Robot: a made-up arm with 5 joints. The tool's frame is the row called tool. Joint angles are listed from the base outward. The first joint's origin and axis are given. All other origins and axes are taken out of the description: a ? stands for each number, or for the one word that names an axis. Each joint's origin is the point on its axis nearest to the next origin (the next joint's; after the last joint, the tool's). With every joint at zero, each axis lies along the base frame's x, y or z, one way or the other. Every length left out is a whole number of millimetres.
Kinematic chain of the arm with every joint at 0, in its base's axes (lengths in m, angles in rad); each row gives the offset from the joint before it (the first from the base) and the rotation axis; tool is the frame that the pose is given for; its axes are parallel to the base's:
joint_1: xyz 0 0.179 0.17 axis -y
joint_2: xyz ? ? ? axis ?
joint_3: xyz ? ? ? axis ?
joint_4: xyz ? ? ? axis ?
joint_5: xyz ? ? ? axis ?
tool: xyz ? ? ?
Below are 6 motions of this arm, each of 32 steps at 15 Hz.
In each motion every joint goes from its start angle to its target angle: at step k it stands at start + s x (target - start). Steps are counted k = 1, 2, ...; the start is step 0. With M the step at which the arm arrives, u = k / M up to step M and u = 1 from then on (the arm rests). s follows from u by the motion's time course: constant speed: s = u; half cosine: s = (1 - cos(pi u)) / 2; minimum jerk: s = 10 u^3 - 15 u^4 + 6 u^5.
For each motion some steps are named. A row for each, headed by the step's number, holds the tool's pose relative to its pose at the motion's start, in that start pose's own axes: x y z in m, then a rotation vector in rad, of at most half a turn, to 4 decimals.
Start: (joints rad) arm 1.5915 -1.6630 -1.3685 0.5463 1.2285
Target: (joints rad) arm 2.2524 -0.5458 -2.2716 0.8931 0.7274
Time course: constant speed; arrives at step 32
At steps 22, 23, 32:
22: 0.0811 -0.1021 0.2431 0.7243 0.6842 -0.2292
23: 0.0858 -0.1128 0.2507 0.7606 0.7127 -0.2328
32: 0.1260 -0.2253 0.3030 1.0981 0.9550 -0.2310

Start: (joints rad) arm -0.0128 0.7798 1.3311 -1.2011 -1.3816
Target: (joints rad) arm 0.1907 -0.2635 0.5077 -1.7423 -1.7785
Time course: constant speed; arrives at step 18
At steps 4, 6, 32:
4: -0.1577 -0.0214 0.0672 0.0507 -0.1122 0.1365
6: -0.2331 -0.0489 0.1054 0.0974 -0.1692 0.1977
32: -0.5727 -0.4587 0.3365 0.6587 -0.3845 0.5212

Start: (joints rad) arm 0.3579 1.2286 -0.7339 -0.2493 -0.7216
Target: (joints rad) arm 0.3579 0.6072 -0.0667 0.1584 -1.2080
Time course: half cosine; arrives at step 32
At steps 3, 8, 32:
3: 0.0072 -0.0050 0.0082 0.0108 0.0043 -0.0123
8: 0.0452 -0.0363 0.0580 0.0775 0.0236 -0.0790
32: 0.0585 -0.3112 0.4426 0.6194 -0.0842 -0.2669

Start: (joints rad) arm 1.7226 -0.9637 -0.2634 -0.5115 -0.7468
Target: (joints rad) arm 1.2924 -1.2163 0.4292 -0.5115 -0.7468
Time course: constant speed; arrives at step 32
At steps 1, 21, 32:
1: 0.0042 -0.0037 0.0037 0.0121 0.0153 -0.0110
21: 0.0957 -0.1054 0.0401 0.2330 0.3247 -0.2454
32: 0.1439 -0.1797 0.0279 0.3381 0.4956 -0.3874

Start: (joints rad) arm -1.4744 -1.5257 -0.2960 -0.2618 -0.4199
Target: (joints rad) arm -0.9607 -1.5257 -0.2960 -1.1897 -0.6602
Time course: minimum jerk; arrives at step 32
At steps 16, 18, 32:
16: 0.2168 -0.1190 -0.1670 -0.4208 -0.1018 -0.3517
18: 0.2690 -0.1680 -0.1861 -0.5033 -0.1208 -0.4528
32: 0.4150 -0.3731 -0.1900 -0.7276 -0.1702 -0.8326

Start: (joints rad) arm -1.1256 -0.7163 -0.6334 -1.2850 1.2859
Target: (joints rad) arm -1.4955 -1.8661 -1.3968 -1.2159 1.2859
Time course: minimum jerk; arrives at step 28
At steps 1, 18, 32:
1: 0.0000 -0.0001 -0.0001 -0.0002 -0.0004 0.0001
18: -0.0593 -0.2027 -0.1970 -0.2837 -0.6409 0.3590
32: -0.0834 -0.2961 -0.2487 -0.3367 -0.8163 0.5404

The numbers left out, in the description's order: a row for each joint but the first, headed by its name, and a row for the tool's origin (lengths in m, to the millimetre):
joint_2: xyz -0.045 0 -0.224, axis +y
joint_3: xyz 0.112 0 -0.157, axis -z
joint_4: xyz 0.113 0.01 0, axis +x
joint_5: xyz 0 0.524 -0.087, axis -y
tool: xyz 0.049 0 0.066

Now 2 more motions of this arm.
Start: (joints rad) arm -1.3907 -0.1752 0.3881 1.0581 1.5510
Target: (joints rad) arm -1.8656 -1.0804 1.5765 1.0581 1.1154
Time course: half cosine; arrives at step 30
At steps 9, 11, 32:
9: 0.0587 0.0131 -0.0300 -0.0495 -0.1616 -0.0467
11: 0.0909 0.0180 -0.0395 -0.0719 -0.2309 -0.0747
32: 0.4144 0.0068 -0.0034 -0.2449 -0.7170 -0.4366

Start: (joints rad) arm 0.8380 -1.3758 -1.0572 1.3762 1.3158
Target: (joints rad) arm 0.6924 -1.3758 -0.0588 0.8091 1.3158
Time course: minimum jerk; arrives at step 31
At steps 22, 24, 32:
22: 0.0194 -0.0936 -0.2647 -0.5336 -0.7291 0.2501
24: 0.0353 -0.1121 -0.2866 -0.5963 -0.7790 0.2640
32: 0.0554 -0.1350 -0.3094 -0.6696 -0.8327 0.2780

